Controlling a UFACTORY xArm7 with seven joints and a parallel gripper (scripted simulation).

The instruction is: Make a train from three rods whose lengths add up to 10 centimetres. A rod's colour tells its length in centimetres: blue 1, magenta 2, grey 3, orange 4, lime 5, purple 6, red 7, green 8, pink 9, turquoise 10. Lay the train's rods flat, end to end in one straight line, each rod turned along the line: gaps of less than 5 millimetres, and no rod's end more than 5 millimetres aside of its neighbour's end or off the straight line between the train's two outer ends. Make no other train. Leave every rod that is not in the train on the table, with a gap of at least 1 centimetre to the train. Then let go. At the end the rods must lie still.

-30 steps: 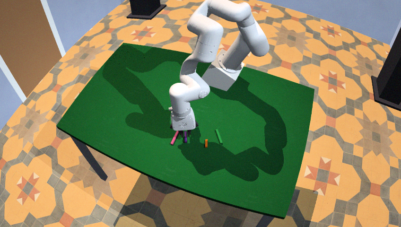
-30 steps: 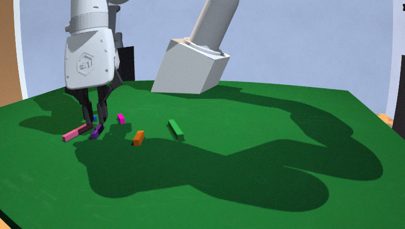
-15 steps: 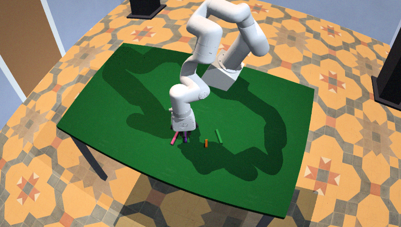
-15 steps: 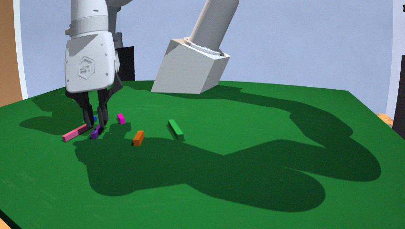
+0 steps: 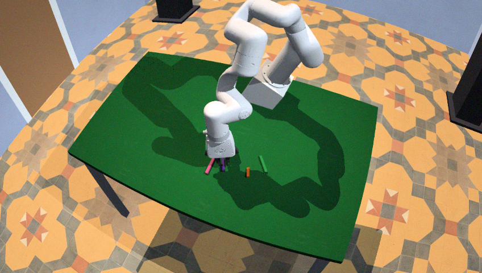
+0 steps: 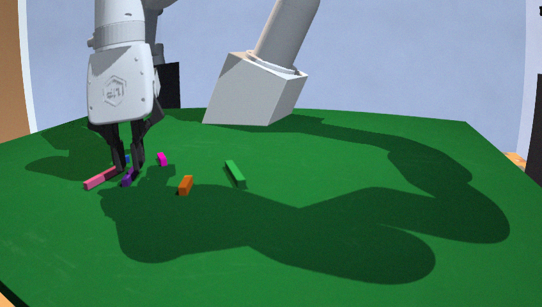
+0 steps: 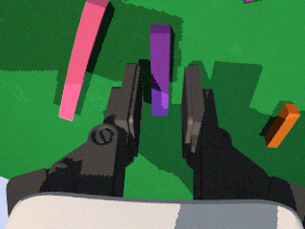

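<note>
The purple rod is 3 cm below my hand. The rest, counted from my hand: pink rod: 5 cm to the right, 3 cm below, 2 cm ahead; then magenta rod: 9 cm behind, 3 cm below, 1 cm to the right; then blue rod: 7 cm to the right, 6 cm behind, 3 cm below.
</note>
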